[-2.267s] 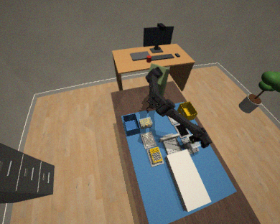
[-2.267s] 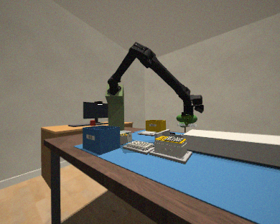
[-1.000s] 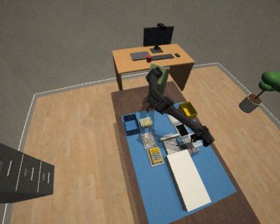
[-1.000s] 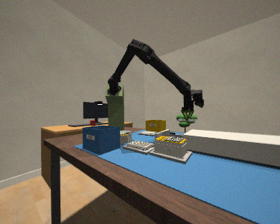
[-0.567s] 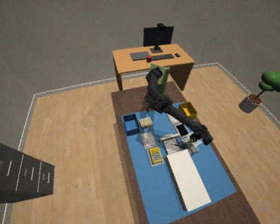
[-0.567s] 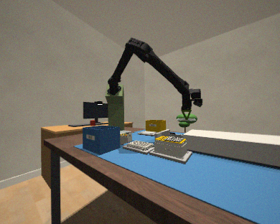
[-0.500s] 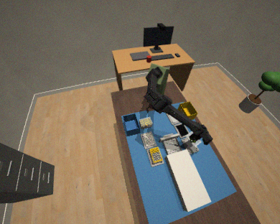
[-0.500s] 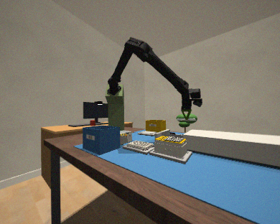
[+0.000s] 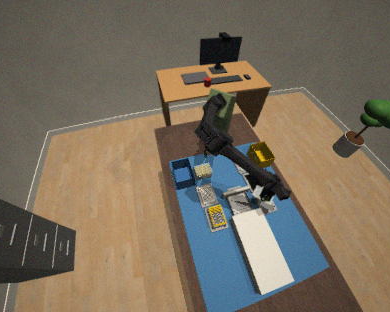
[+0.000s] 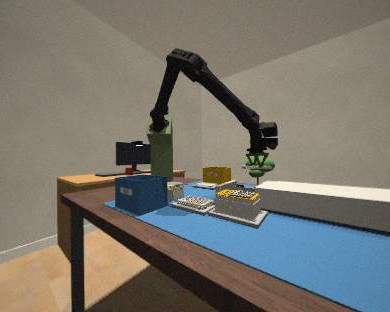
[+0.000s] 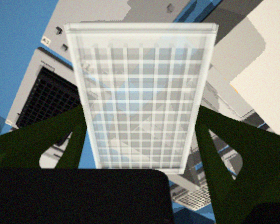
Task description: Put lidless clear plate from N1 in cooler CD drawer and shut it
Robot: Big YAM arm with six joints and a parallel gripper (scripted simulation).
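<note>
Right now the cooler drawer is 50 mm behind my hand, 120 mm to the right of it and 130 mm below it. From my hand the other things lie so: black plate: 130 mm behind, 110 mm to the left, 130 mm below; clear plate: 10 mm below; grey work nest: 30 mm ahead, 50 mm to the left, 150 mm below.
</note>
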